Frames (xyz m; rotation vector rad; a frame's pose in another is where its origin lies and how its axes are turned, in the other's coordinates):
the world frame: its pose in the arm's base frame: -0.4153 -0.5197 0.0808 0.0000 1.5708 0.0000
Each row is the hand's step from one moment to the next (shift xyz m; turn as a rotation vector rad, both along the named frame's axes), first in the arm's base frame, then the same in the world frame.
Working: the arm's base frame: its pose in the world frame: 0.0808 0.5197 0.4153 0.0000 -1.5708 0.0000

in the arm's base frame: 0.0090 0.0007 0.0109 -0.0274 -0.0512 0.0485
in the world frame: -0.0109 0.0007 0.0090 -0.0485 -0.0512 -0.0274
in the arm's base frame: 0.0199 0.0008 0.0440 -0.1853 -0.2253 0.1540
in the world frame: -0.0440 0.0008 0.0199 -0.1540 -0.2253 -0.1853
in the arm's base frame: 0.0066 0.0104 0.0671 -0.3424 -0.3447 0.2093
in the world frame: -0.0671 0.0104 0.0066 -0.2093 -0.3447 -0.3424
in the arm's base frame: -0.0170 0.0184 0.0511 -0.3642 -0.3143 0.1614
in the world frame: -0.0511 0.0184 -0.0170 -0.1614 -0.3143 -0.3642
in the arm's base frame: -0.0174 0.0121 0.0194 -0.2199 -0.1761 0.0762
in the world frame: -0.0194 0.0121 -0.0174 -0.0762 -0.1761 -0.2199
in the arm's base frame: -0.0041 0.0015 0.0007 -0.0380 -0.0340 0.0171
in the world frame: -0.0007 0.0015 -0.0041 -0.0171 -0.0340 -0.0380
